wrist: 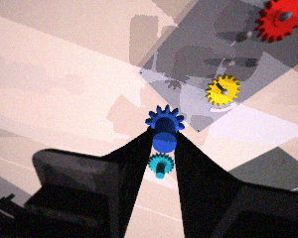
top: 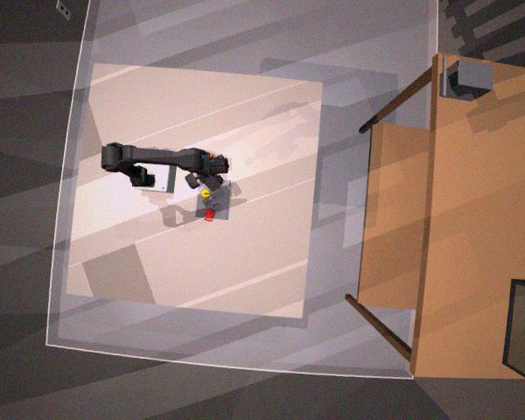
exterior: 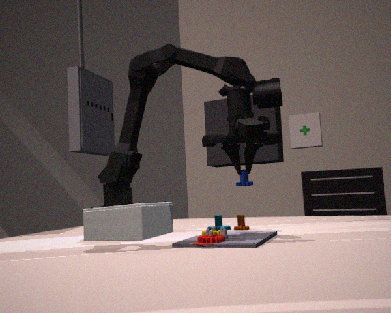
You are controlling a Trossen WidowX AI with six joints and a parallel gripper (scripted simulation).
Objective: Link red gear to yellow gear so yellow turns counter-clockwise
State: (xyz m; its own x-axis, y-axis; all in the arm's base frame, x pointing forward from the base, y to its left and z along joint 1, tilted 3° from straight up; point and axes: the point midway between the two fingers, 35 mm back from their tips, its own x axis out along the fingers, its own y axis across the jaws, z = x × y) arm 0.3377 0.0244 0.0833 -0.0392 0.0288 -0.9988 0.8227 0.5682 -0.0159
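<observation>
Now: gripper tip 18 cm to the left of the red gear, 13 cm above it and 4 cm past it. Round my gripper tip: orange gear (13 cm below, 12 cm to the left, 4 cm behind); blue gear (1 cm below); yellow gear (13 cm below, 7 cm to the right, 6 cm behind).
</observation>
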